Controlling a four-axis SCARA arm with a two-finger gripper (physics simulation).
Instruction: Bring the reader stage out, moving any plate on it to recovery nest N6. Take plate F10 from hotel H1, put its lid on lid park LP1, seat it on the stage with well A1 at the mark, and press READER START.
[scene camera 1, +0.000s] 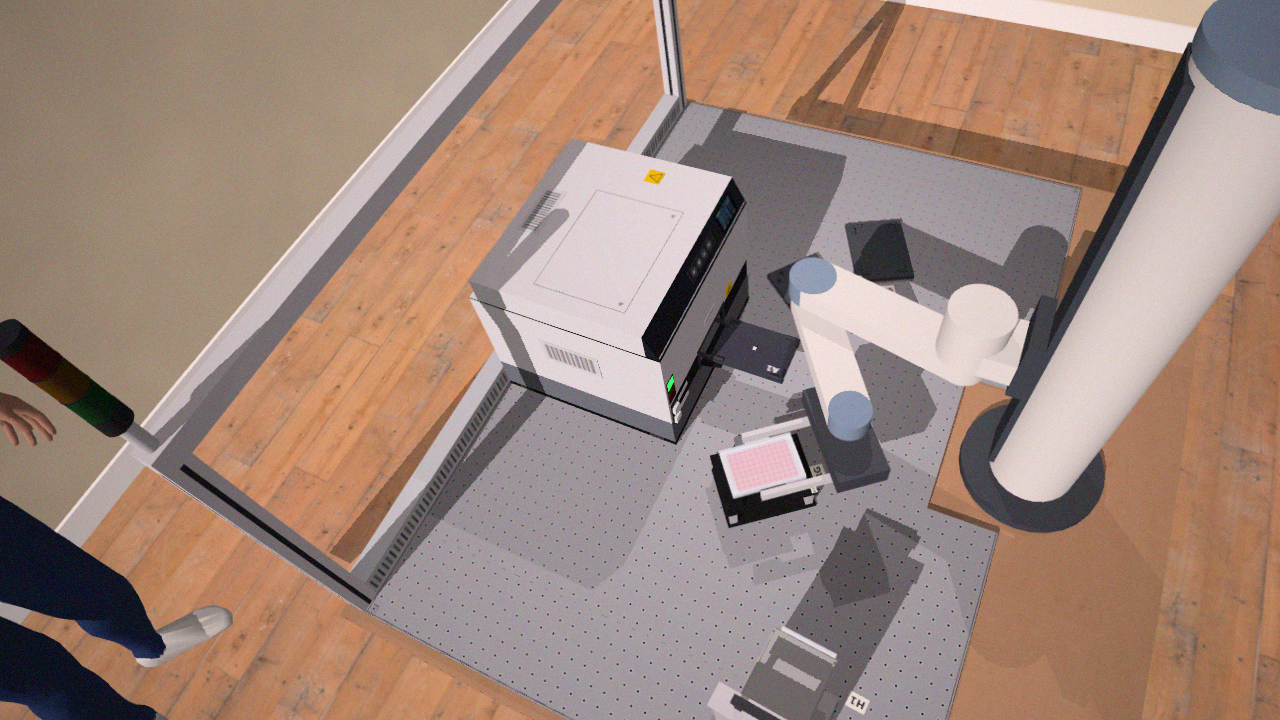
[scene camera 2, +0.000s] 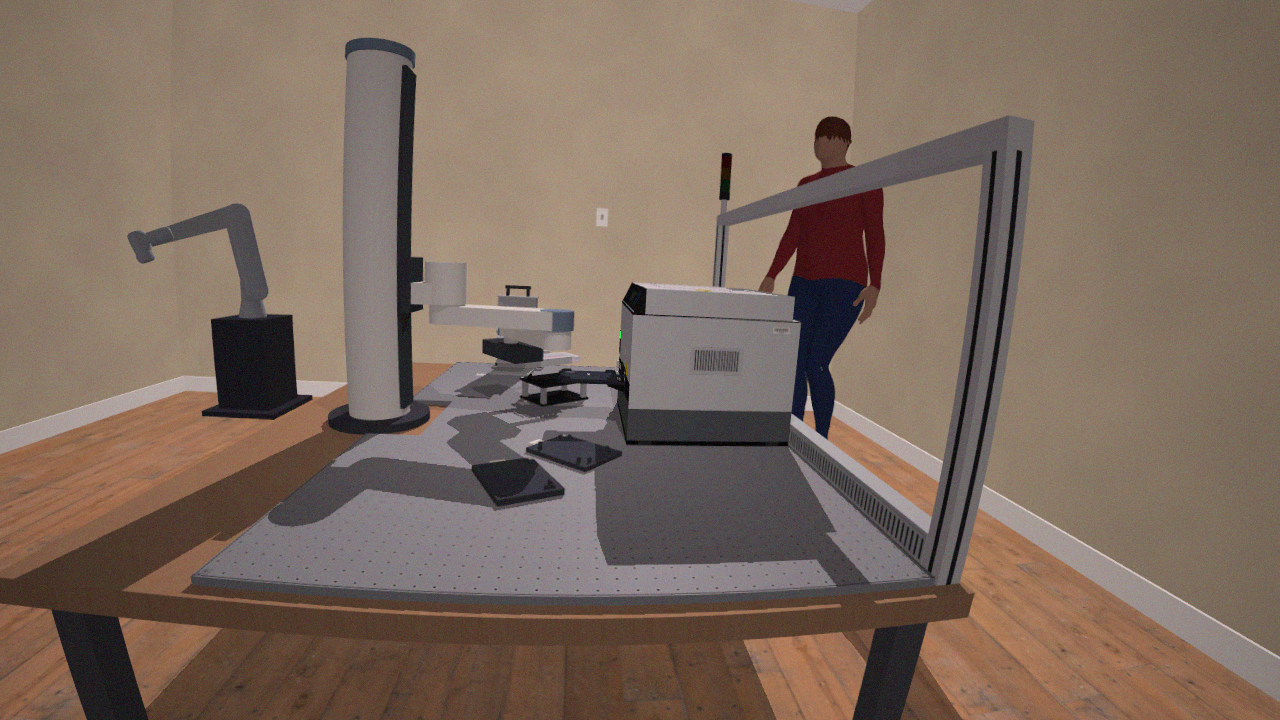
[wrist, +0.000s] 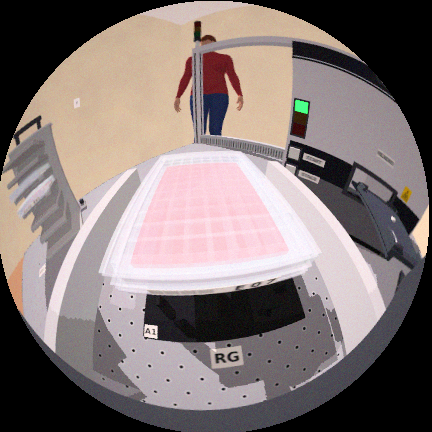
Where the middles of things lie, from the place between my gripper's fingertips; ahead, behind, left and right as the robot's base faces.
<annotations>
Right now the reader stage (scene camera 1: 734, 348) is 230 mm to the right of my hand, 100 mm ahead of it and 10 mm below it.
</annotations>
